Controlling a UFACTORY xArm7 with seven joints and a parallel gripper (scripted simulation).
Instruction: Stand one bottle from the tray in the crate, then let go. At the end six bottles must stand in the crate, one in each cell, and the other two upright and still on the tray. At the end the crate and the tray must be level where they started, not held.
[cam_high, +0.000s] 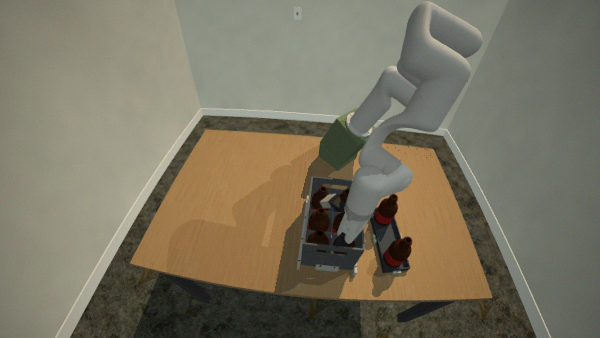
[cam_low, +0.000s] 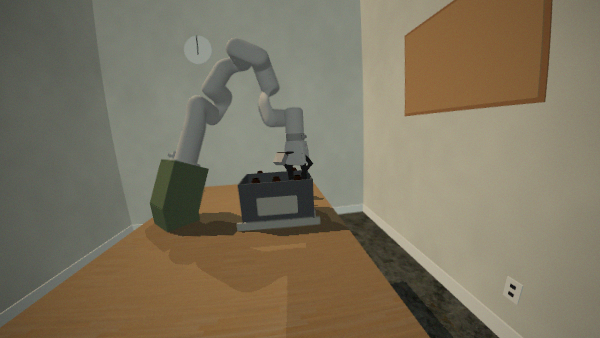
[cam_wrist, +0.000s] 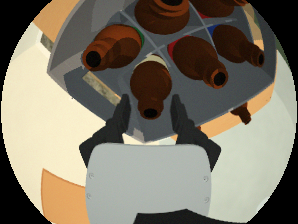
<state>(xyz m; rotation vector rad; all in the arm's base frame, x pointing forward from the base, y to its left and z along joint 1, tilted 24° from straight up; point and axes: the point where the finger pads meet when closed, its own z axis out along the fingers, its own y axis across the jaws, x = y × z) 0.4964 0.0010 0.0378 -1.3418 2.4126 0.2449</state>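
Now: hand 7 cm above the bottle. The rest, counted from my hand: grey crate (8 cm below, 8 cm behind, 5 cm to the right); narrow tray (18 cm to the left, 15 cm below, 11 cm behind).
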